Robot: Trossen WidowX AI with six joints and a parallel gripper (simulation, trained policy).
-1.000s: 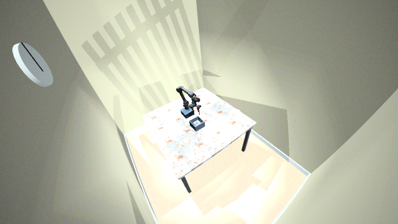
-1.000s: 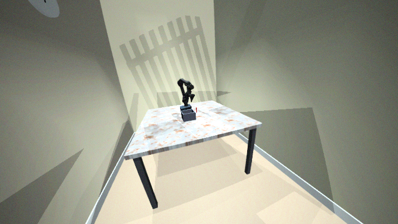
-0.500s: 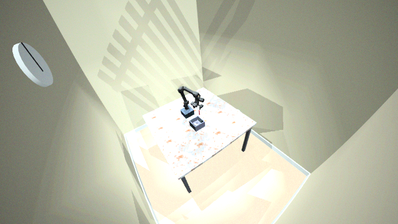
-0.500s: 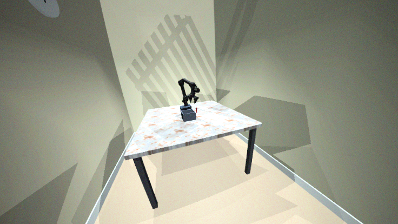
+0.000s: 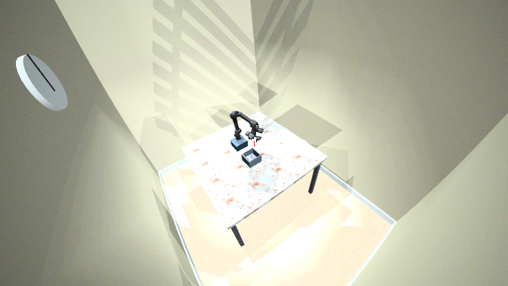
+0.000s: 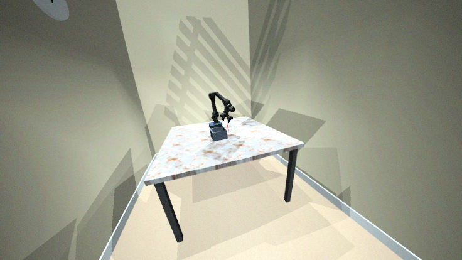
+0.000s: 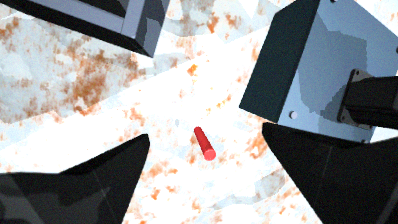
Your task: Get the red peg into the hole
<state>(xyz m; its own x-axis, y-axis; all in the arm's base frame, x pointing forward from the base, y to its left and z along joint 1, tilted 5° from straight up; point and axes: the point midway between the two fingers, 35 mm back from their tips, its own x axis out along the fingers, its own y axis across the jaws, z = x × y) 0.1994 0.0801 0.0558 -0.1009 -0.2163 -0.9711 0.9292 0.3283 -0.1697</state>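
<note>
Right now my gripper tip is 80 mm above the red peg, 40 mm to the right of it and 20 mm past it. Round my gripper tip: plate 140 mm to the right, 140 mm ahead, 70 mm below; then box 140 mm to the right, 140 mm ahead, 90 mm below.
</note>
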